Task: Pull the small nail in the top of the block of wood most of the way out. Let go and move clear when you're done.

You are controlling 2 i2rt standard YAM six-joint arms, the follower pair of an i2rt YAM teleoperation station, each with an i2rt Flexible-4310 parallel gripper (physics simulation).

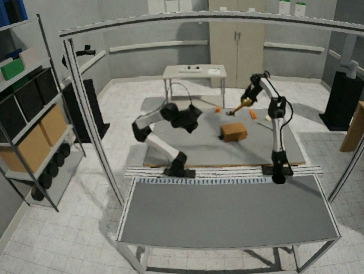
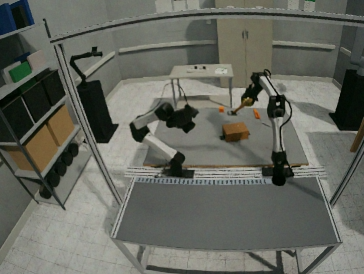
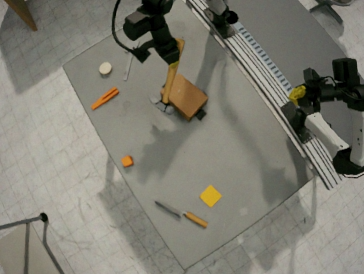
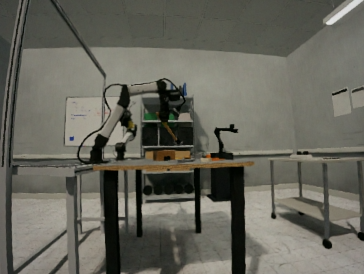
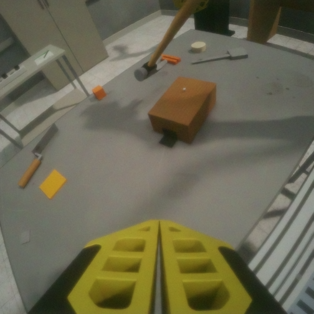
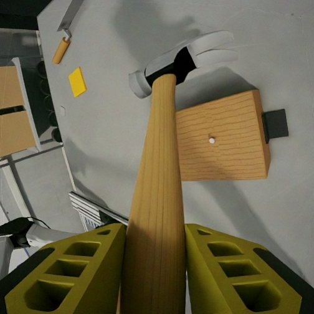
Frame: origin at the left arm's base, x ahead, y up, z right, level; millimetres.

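Seen in the pictures: left gripper, between the fingertips: (image 1: 196, 124) (image 2: 194, 124) (image 3: 288, 97) (image 4: 133, 127); right gripper, between the fingertips: (image 1: 242, 105) (image 2: 243, 104) (image 3: 172, 65) (image 4: 165, 123); left arm's base, origin of its link: (image 1: 179, 174) (image 2: 177, 173) (image 3: 296, 123); right arm's base, origin of its link: (image 1: 276, 171) (image 2: 277, 172) (image 3: 218, 22) (image 4: 96, 162).
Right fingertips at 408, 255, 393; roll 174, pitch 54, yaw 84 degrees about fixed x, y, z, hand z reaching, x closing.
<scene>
Pixels of each thing's top centre, then the offset from my right fingertips to it, as dx, dy, dz. "spot": a spot on its surface instead.
- wooden block, centre of its top: (image 3: 184, 94) (image 4: 163, 150) (image 2: 235, 127) (image 1: 233, 127) -16, -181, -51
- orange clamp-like piece, centre of its top: (image 3: 104, 98) +286, -238, +135
- white disc, centre of its top: (image 3: 105, 67) +218, -229, +265
- grey flat tool, centre of its top: (image 3: 128, 59) (image 4: 184, 159) +106, -236, +251
- orange cube, centre of its top: (image 3: 126, 161) +320, -216, -166
- yellow square, a spot on its surface: (image 3: 210, 196) spot: +98, -244, -459
- wooden-handled tool, centre of its top: (image 3: 181, 213) +231, -211, -455
The wooden block (image 1: 233, 132) (image 2: 235, 131) (image 3: 190, 98) (image 5: 184, 107) (image 6: 225, 150) lies on the grey table. The nail (image 5: 184, 89) (image 6: 212, 140) shows as a small pale head on its top. How far it stands out is hard to tell. My right gripper (image 3: 174, 64) (image 6: 153, 231) is shut on the wooden handle of the claw hammer (image 1: 243, 105) (image 2: 244, 104) (image 3: 170, 82) (image 4: 168, 129) (image 5: 172, 32) (image 6: 155, 175). The hammer head hangs above the table beside the block, apart from the nail. My left gripper (image 3: 297, 94) (image 5: 158, 227) is shut and empty, well away from the block.
Black tabs (image 5: 168, 138) (image 6: 275, 124) stick out at the block's base. An orange clamp-like piece (image 3: 105, 98), a white disc (image 3: 105, 68), a grey flat tool (image 3: 128, 67), an orange cube (image 3: 127, 161), a yellow square (image 3: 210, 196) and a wooden-handled tool (image 3: 195, 219) lie around.
</scene>
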